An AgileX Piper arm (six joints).
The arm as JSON. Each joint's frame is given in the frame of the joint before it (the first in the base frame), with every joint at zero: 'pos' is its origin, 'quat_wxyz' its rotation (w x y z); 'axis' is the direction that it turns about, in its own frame. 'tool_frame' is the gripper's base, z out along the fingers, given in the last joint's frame.
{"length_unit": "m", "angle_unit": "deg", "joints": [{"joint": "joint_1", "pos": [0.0, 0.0, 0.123], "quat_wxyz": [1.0, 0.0, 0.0, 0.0], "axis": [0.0, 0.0, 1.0]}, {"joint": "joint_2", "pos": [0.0, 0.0, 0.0], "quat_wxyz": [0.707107, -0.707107, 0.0, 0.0], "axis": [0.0, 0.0, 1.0]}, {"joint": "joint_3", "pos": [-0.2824, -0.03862, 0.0], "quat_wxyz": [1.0, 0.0, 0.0, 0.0], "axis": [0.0, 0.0, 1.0]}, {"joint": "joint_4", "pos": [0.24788, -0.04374, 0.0], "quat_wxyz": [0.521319, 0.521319, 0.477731, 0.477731], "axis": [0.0, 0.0, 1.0]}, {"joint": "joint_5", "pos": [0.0, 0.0, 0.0], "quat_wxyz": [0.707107, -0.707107, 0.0, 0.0], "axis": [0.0, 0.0, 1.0]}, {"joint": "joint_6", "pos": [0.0, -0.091, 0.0], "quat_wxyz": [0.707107, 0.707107, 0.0, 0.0], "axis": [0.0, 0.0, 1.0]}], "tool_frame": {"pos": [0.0, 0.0, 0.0], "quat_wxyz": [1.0, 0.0, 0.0, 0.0]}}
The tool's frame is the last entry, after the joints.
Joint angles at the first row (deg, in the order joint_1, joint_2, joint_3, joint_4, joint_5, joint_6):
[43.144 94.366 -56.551 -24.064 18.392 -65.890]
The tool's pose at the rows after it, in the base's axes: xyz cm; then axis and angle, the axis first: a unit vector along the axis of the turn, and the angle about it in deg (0 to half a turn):
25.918 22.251 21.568 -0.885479 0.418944 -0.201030 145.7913
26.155 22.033 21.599 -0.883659 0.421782 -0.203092 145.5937
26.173 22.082 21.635 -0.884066 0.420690 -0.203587 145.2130
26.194 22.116 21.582 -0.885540 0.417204 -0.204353 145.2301
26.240 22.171 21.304 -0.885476 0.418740 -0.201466 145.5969
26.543 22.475 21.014 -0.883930 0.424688 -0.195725 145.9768
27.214 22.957 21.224 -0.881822 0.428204 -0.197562 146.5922
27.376 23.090 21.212 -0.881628 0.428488 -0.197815 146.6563
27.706 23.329 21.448 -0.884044 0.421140 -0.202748 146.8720
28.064 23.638 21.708 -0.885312 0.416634 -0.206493 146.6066
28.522 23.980 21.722 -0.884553 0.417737 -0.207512 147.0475
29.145 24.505 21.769 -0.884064 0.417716 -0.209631 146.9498
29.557 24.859 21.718 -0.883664 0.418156 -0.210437 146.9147
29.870 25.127 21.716 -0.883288 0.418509 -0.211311 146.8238
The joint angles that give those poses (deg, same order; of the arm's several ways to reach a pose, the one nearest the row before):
[42.571 94.365 -56.551 -24.007 18.049 -66.521]
[41.997 94.366 -56.551 -24.005 17.705 -66.637]
[41.997 94.366 -56.551 -24.004 17.303 -66.696]
[41.998 94.481 -56.551 -24.007 17.132 -67.093]
[41.999 94.939 -56.551 -23.779 17.132 -67.092]
[41.997 96.085 -57.468 -22.744 17.475 -67.326]
[41.998 97.459 -59.930 -22.631 19.137 -67.323]
[41.998 97.860 -60.447 -22.632 19.310 -67.322]
[41.997 98.377 -61.708 -22.687 19.997 -68.356]
[41.998 98.950 -63.025 -22.576 20.283 -69.097]
[41.998 100.039 -64.631 -22.575 21.200 -69.155]
[41.997 101.471 -66.693 -22.573 21.658 -69.272]
[41.998 102.503 -68.011 -22.575 21.887 -69.270]
[41.997 103.247 -69.041 -22.573 22.059 -69.273]

